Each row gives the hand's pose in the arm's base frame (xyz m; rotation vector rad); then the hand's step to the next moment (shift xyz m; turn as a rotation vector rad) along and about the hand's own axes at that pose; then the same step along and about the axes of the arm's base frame.
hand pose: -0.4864 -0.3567 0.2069 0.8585 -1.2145 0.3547
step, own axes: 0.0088 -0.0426 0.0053 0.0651 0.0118 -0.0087
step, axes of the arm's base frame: 0.0276 -0.0332 -0.0078 0.0204 0.0013 0.0635
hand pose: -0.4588 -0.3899 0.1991 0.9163 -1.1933 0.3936
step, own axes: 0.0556 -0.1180 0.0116 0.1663 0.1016 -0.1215
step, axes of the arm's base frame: 0.0950 -0.0900 0.0048 0.0639 0.1234 0.1829
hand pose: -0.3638 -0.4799 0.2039 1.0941 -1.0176 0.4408
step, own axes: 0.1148 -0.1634 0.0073 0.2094 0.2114 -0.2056
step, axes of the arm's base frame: 0.1743 -0.0969 0.0132 0.0431 0.2381 0.2688
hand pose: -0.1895 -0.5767 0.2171 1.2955 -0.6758 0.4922
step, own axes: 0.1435 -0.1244 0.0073 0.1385 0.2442 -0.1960
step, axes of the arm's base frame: 0.1854 -0.0395 0.0136 -0.0315 0.2385 0.2436
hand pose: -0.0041 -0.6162 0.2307 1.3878 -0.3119 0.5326
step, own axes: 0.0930 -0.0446 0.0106 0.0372 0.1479 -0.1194
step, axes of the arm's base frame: 0.1030 0.0015 0.0115 -0.0585 0.1371 0.1237
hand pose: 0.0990 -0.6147 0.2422 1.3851 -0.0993 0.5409
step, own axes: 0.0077 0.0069 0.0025 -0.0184 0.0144 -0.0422
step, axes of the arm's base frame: 0.0045 0.0006 0.0096 -0.0324 0.0356 -0.0024
